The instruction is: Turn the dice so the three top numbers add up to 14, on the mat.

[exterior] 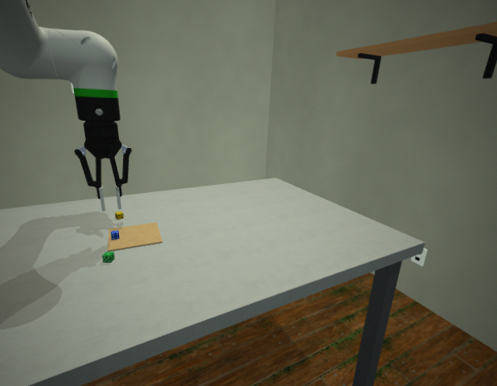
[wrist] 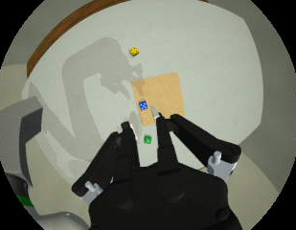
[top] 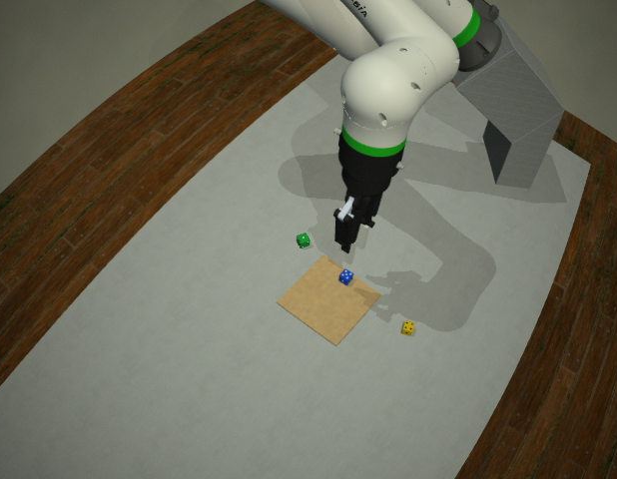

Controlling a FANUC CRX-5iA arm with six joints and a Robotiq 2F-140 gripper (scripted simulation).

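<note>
The yellow die is 6 cm ahead of my hand, 14 cm to the left of it and 12 cm below it. Round my hand: green die: 5 cm behind, 10 cm to the right, 12 cm below; tan mat: 5 cm ahead, 1 cm to the right, 13 cm below; blue die: 11 cm below.
</note>
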